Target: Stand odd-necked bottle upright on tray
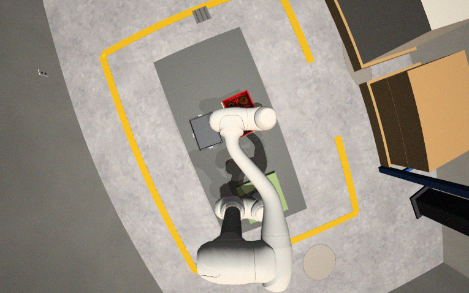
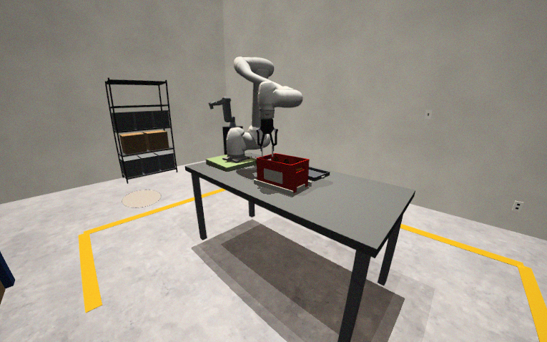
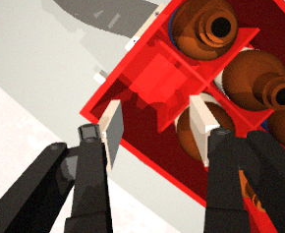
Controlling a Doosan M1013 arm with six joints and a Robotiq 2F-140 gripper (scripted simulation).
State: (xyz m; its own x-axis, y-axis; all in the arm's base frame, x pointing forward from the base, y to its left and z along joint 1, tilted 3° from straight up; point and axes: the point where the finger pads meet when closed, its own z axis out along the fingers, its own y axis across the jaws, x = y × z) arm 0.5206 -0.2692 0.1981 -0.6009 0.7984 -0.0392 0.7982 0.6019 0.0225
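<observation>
Now: hand 90 mm short of the red crate, 30 mm to the right of it and 130 mm above it. Round my hand: dark grey tray (140 mm ahead, 330 mm to the left, 200 mm below).
</observation>
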